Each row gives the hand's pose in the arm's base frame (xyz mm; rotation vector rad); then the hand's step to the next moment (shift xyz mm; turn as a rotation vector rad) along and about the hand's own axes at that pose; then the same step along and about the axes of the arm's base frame.
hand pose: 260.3 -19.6 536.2 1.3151 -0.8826 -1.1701
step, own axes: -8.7 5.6 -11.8 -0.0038 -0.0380 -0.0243
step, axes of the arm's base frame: 10.1 10.7 5.5 0.0175 0.0138 -0.0394
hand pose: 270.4 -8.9 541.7 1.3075 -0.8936 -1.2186
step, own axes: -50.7 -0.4 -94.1 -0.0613 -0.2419 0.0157
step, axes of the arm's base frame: 81.7 68.9 -2.9 -0.0611 0.0880 -0.2259
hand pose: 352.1 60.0 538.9 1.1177 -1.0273 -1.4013
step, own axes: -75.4 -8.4 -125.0 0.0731 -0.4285 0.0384
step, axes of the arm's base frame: 123.9 73.2 -25.8 -0.1264 -0.0245 -0.4169
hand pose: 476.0 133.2 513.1 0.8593 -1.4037 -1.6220
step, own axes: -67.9 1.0 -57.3 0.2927 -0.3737 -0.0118
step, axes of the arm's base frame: 80.9 35.7 -8.4 -0.1715 -0.2465 -0.3678
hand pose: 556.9 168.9 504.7 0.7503 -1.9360 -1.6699
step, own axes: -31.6 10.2 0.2 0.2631 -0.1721 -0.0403
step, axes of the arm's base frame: 22.2 22.6 10.0 -0.1505 -0.2255 -0.1642
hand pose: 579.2 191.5 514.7 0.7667 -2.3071 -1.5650
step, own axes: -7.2 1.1 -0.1 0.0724 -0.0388 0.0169
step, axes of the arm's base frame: 5.7 4.2 1.7 -0.0573 -0.0377 -0.0483
